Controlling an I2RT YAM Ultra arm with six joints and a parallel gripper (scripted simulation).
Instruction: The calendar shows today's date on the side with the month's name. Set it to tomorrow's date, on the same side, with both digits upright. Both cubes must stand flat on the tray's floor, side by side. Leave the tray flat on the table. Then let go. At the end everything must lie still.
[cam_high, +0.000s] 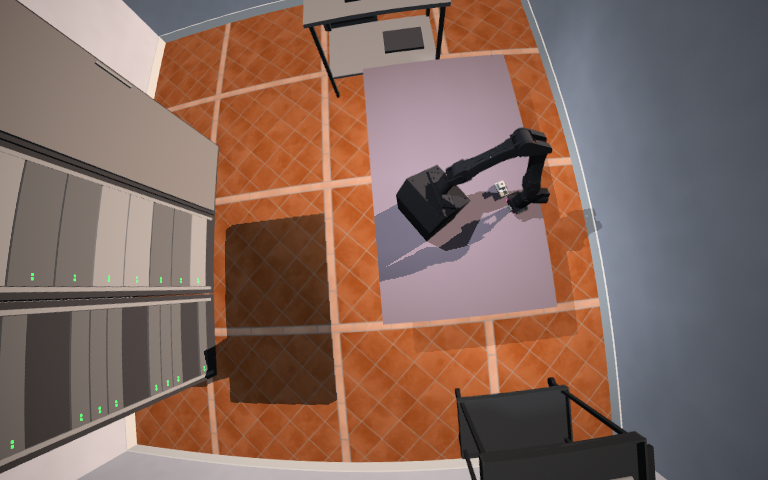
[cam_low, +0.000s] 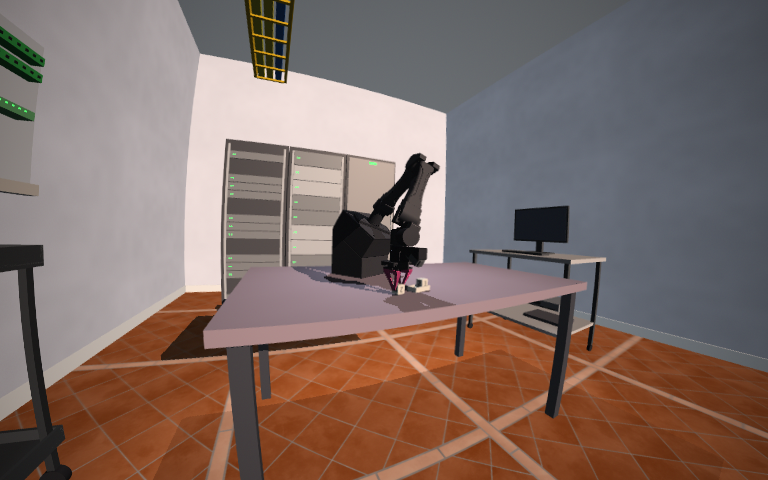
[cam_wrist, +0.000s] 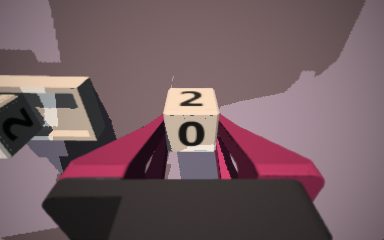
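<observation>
Now: hand right at the cream digit cube. Round my hand: cream tray (30 mm behind, 110 mm to the left, 10 mm below).
</observation>
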